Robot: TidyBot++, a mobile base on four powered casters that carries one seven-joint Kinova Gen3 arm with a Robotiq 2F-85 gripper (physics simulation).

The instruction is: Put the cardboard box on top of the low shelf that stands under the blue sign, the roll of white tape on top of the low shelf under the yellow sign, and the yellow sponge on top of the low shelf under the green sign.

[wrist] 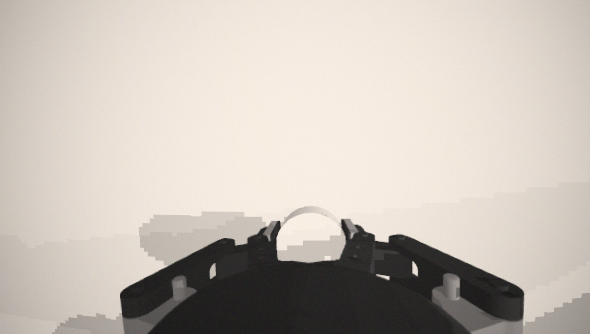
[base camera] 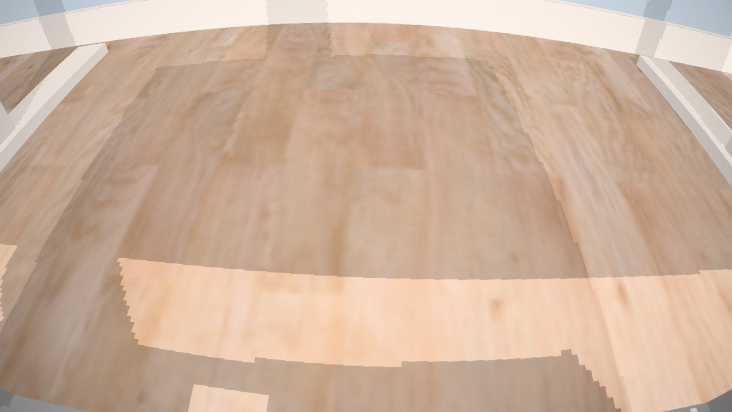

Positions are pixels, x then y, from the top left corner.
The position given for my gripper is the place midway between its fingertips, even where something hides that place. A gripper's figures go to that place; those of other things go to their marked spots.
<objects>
My gripper [wrist: 310, 231]: 0.17 m from the lens. A roll of white tape [wrist: 309, 234]: 0.15 m from the lens. A white table [wrist: 139, 139] is 0.22 m from the lens. The marked spots on the white table and the roll of white tape are 0.17 m apart.
</objects>
